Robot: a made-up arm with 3 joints. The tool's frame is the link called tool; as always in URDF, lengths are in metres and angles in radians. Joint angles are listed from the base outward.
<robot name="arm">
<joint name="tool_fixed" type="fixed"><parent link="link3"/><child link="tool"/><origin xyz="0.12 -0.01 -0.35"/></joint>
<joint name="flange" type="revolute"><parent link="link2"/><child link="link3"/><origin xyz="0.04 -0.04 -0.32"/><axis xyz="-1 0 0"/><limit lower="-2.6" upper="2.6"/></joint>
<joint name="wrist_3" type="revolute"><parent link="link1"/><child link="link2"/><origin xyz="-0.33 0 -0.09"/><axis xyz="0 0 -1"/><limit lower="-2.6" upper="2.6"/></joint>
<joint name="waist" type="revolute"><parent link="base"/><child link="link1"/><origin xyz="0 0 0.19"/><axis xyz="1 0 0"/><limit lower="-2.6" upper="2.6"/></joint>
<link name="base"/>
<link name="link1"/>
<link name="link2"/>
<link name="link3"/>
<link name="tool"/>
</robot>
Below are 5 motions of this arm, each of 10 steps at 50 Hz.
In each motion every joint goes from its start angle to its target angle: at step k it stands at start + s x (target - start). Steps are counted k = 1, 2, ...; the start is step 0. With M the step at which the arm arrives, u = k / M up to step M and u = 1 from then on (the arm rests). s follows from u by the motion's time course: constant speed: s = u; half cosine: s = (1 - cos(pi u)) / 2; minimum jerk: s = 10 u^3 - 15 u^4 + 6 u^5.
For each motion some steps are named. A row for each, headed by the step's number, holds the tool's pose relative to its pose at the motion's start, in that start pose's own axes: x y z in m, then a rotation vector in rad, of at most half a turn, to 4 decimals.
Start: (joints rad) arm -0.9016 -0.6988 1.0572
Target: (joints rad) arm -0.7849 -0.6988 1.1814
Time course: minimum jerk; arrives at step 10
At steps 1, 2, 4, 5, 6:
1: 0.0004 0.0000 0.0003 -0.0003 -0.0003 -0.0006
2: 0.0025 -0.0001 0.0021 -0.0020 -0.0021 -0.0038
4: 0.0134 -0.0008 0.0117 -0.0111 -0.0113 -0.0210
5: 0.0210 -0.0015 0.0186 -0.0174 -0.0174 -0.0332
6: 0.0283 -0.0024 0.0255 -0.0238 -0.0233 -0.0457

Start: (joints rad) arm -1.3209 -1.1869 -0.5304
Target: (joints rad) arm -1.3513 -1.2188 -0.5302
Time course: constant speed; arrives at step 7
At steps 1, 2, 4, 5, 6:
1: -0.0035 -0.0008 -0.0005 -0.0016 0.0058 0.0019
2: -0.0070 -0.0016 -0.0010 -0.0033 0.0116 0.0038
4: -0.0139 -0.0032 -0.0019 -0.0065 0.0232 0.0075
5: -0.0174 -0.0040 -0.0024 -0.0080 0.0290 0.0094
6: -0.0210 -0.0048 -0.0028 -0.0096 0.0348 0.0113

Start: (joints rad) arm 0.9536 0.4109 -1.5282
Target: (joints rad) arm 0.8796 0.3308 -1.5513
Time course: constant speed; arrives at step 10
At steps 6, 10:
6: -0.0073 -0.0055 0.0098 -0.0273 0.0474 0.0185
10: -0.0124 -0.0093 0.0169 -0.0459 0.0792 0.0293

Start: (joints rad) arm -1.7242 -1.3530 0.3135
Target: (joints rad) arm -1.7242 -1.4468 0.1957
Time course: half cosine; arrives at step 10
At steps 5, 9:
5: 0.0063 0.0279 0.0024 0.0589 -0.0131 0.0450
9: 0.0102 0.0546 0.0058 0.1148 -0.0232 0.0886

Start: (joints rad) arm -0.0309 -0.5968 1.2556
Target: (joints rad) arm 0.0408 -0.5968 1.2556
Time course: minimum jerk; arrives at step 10
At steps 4, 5, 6, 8, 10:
4: 0.0065 0.0076 0.0076 0.0188 -0.0040 -0.0122
5: 0.0103 0.0119 0.0121 0.0297 -0.0062 -0.0192
6: 0.0141 0.0162 0.0166 0.0405 -0.0085 -0.0261
8: 0.0196 0.0220 0.0231 0.0559 -0.0118 -0.0361
10: 0.0208 0.0233 0.0246 0.0593 -0.0125 -0.0383

